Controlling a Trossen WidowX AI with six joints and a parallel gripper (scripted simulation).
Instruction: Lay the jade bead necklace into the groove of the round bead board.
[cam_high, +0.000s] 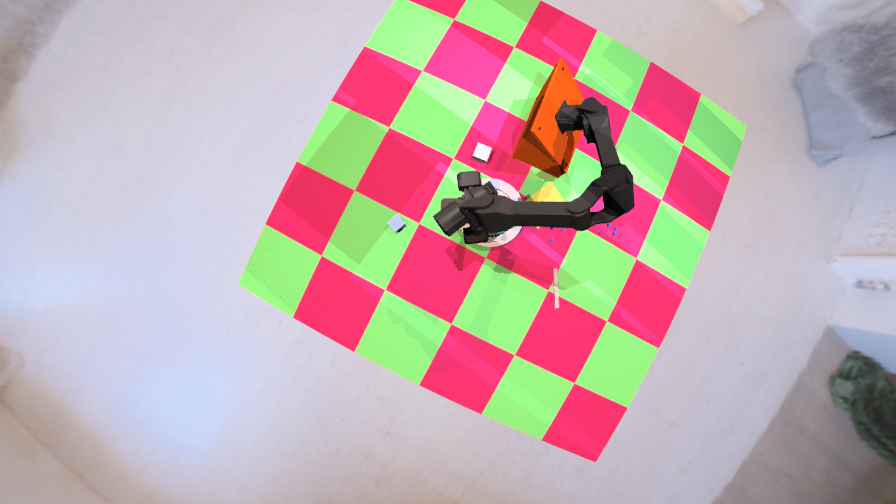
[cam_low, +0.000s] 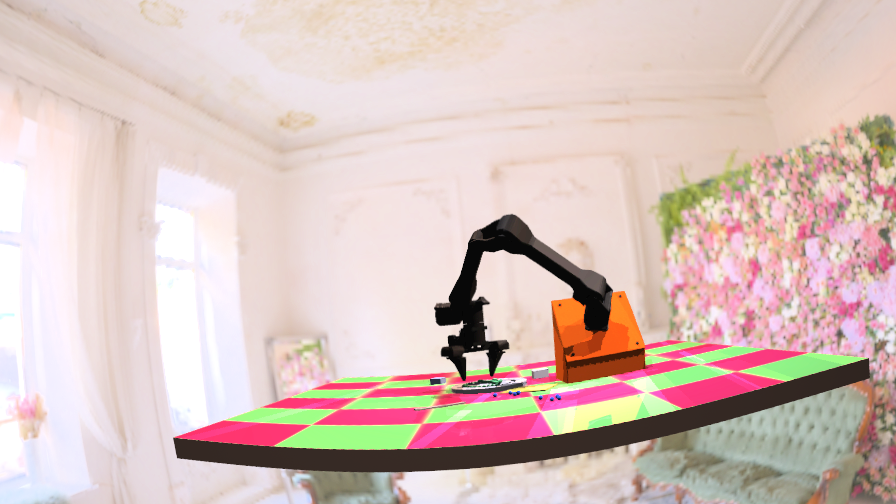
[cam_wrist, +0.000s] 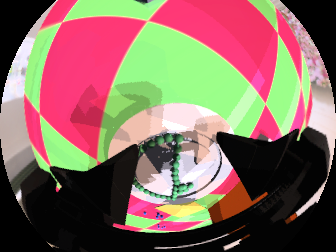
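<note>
My gripper tip is now 3 cm past the round bead board, 5 cm to the right of it and 1 cm above it. Round my gripper tip: pale blue cube: 14 cm ahead, 16 cm to the right, 1 cm below; white cube: 17 cm behind, 6 cm to the right, 1 cm below; yellow patch: 14 cm behind, 18 cm to the left, 2 cm below.
</note>
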